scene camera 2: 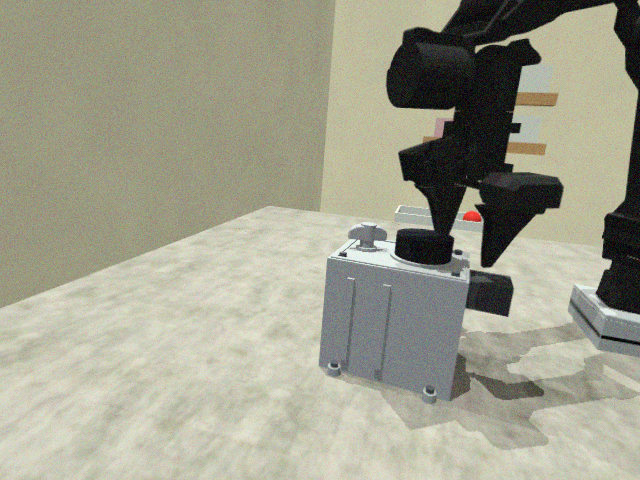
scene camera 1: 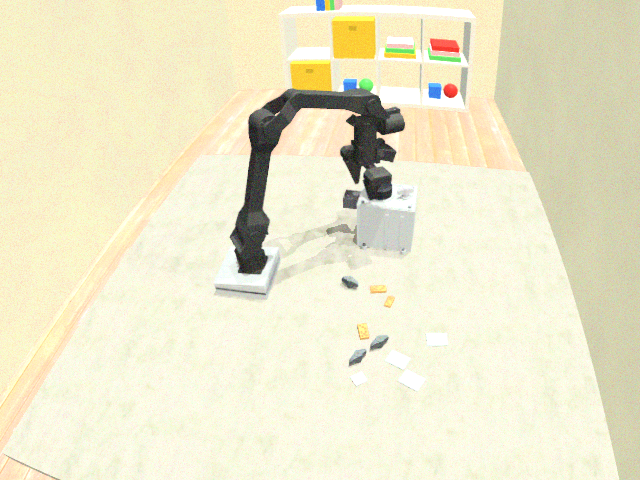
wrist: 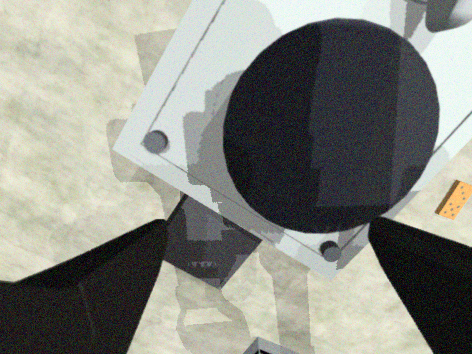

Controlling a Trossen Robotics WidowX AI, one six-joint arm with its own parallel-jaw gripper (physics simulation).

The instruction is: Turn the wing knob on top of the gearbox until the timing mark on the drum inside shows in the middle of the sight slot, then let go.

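Seen in the pictures: gripper, fingertip midpoint: (scene camera 2: 461,254) (scene camera 1: 363,191) (wrist: 267,228); arm's base, link origin: (scene camera 2: 626,305) (scene camera 1: 253,264).
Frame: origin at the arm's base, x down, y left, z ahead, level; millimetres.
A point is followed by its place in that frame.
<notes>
A grey gearbox (scene camera 1: 385,227) {z 312, x -30, y 164 mm} (scene camera 2: 392,330) {z 307, x -19, y 288 mm} (wrist: 170,110) {z 265, x -88, y 277 mm} stands upright. The pale wing knob (scene camera 1: 405,192) {z 357, x -109, y 218 mm} (scene camera 2: 368,235) {z 354, x -108, y 236 mm} (wrist: 450,12) {z 336, x -112, y 222 mm} is on its top, at the end away from the robot base, partly cut off in the wrist view. A round black cap (scene camera 1: 382,192) {z 298, x -114, y 199 mm} (scene camera 2: 423,246) {z 288, x -111, y 261 mm} (wrist: 330,125) {z 293, x -116, y 232 mm} is beside the knob. A dark box (scene camera 1: 351,198) {z 214, x -78, y 211 mm} (scene camera 2: 490,292) {z 213, x -69, y 253 mm} (wrist: 200,240) {z 213, x -78, y 235 mm} juts from the side. I cannot make out the sight slot or timing mark. My gripper (scene camera 1: 368,189) {z 247, x -98, y 219 mm} (scene camera 2: 464,250) {z 247, x -98, y 219 mm} (wrist: 267,228) {z 247, x -98, y 219 mm} is open and empty, pointing down by the cap, away from the knob.
Several orange pieces, one (scene camera 1: 378,288) {z 316, x 41, y 12 mm} (wrist: 455,200) {z 315, x 42, y 15 mm} in two views, dark stones (scene camera 1: 349,282) {z 244, x 25, y 6 mm} and white squares (scene camera 1: 436,339) {z 469, x 45, y -124 mm} lie on the mat. A tray (scene camera 2: 412,213) with a red ball (scene camera 2: 471,216) and a wall shelf unit (scene camera 1: 377,11) stand farther off.
</notes>
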